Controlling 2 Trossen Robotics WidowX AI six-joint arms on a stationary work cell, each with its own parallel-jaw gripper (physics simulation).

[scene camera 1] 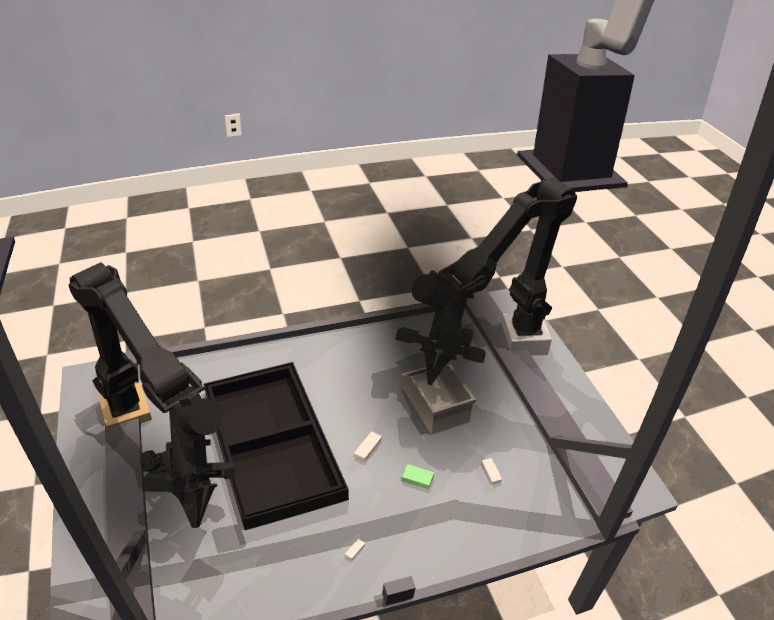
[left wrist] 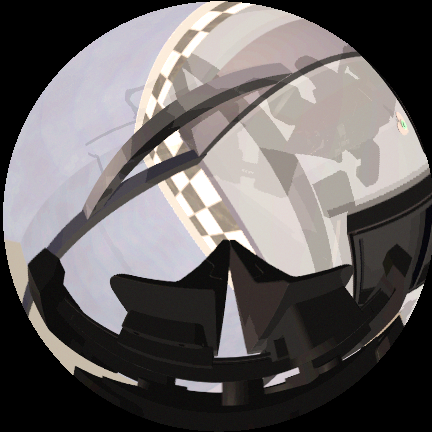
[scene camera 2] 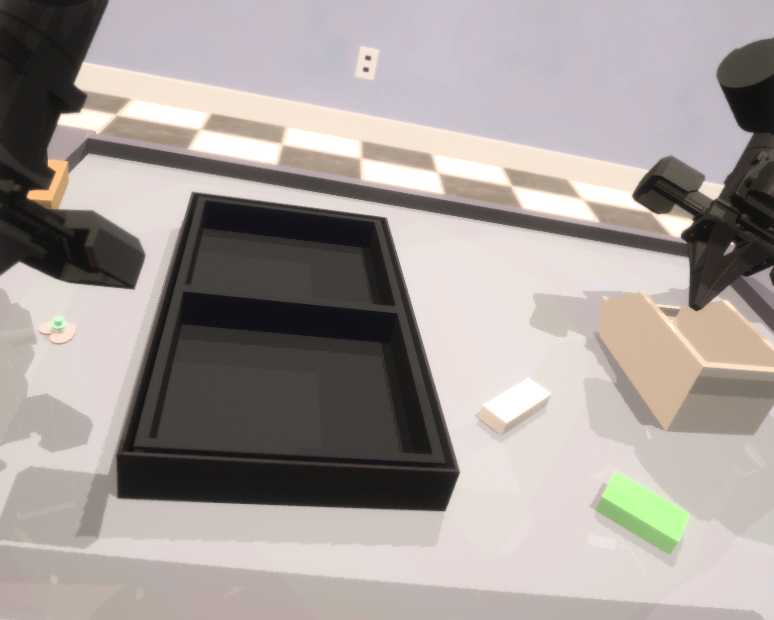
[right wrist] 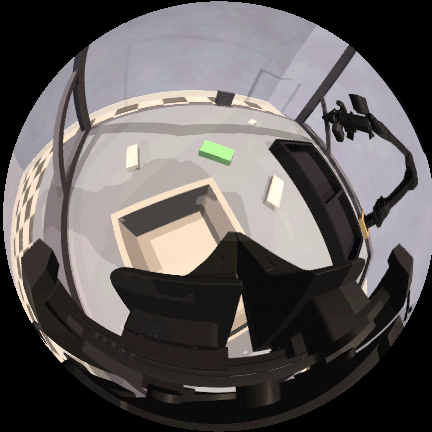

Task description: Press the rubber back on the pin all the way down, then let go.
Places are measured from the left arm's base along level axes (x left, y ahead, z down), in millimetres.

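Pixels of known places: left gripper, fingertip midpoint: (scene camera 1: 195,527) (left wrist: 228,244) (right wrist: 321,117); right gripper, fingertip midpoint: (scene camera 1: 429,384) (scene camera 2: 694,308) (right wrist: 233,237); left arm's base, origin of the base link: (scene camera 1: 123,403) (right wrist: 365,222); right arm's base, origin of the base link: (scene camera 1: 527,326).
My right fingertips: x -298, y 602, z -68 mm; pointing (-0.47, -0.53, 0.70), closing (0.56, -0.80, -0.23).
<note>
Ahead of a thing's pixels: the offset from my right fingertips to its middle. "*": to the spot under its first point.
The pin @(dx +69, dy -518, dz +88 mm) (scene camera 2: 63,335) (left wrist: 400,128) is a small, flat, pinkish piece with rounded lobes on the table left of the black tray. Its green rubber back @(* dx +62, dy -517, dz +81 mm) (scene camera 2: 58,322) (left wrist: 403,123) stands upright on it; how far down it sits is too small to tell. The pin does not show in scene camera 1. My left gripper (scene camera 1: 195,523) (left wrist: 228,244) is shut and empty, apart from the pin; its fingertips do not show in scene camera 2. My right gripper (scene camera 1: 431,382) (scene camera 2: 695,306) (right wrist: 233,237) is shut and empty, fingertips over the beige box.
The black two-compartment tray @(dx +71, dy -335, dz +74 mm) (scene camera 1: 297,510) (scene camera 2: 284,474) stands between the pin and the open beige box @(dx +18, dy +32, dz +57 mm) (scene camera 1: 452,416) (scene camera 2: 652,361) (right wrist: 165,197). A green block @(dx -142, dy -105, dz +86 mm) (scene camera 1: 418,476) (scene camera 2: 642,510) (right wrist: 216,152) and several whitish blocks lie nearer the table's front.
</note>
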